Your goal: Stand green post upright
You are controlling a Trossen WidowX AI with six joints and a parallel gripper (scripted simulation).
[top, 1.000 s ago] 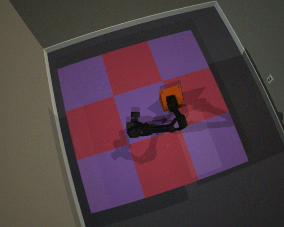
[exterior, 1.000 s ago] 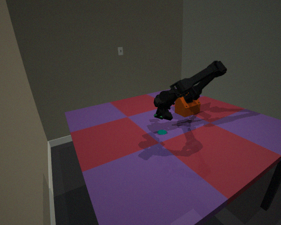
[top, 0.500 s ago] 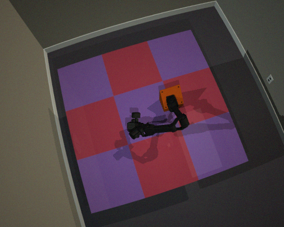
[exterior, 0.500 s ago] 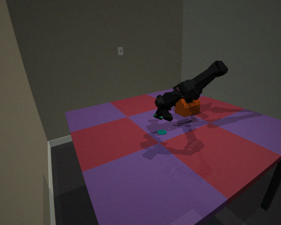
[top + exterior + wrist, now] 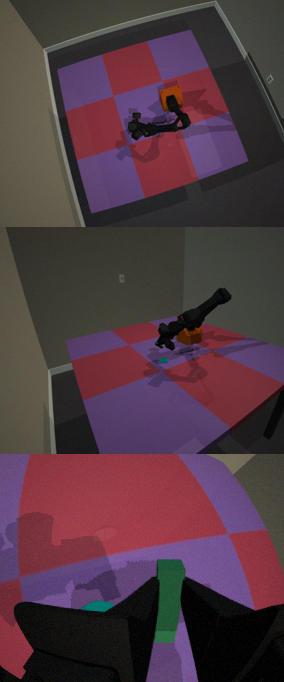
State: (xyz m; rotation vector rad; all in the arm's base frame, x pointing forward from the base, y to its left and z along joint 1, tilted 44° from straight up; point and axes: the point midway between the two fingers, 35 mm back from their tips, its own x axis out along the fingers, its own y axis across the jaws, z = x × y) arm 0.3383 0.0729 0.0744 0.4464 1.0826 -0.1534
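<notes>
My gripper tip is 20 mm past the cyan circle, 40 mm to the right of it and 100 mm above it. Also, from my gripper tip: green post: 20 mm behind, 10 mm below.
</notes>
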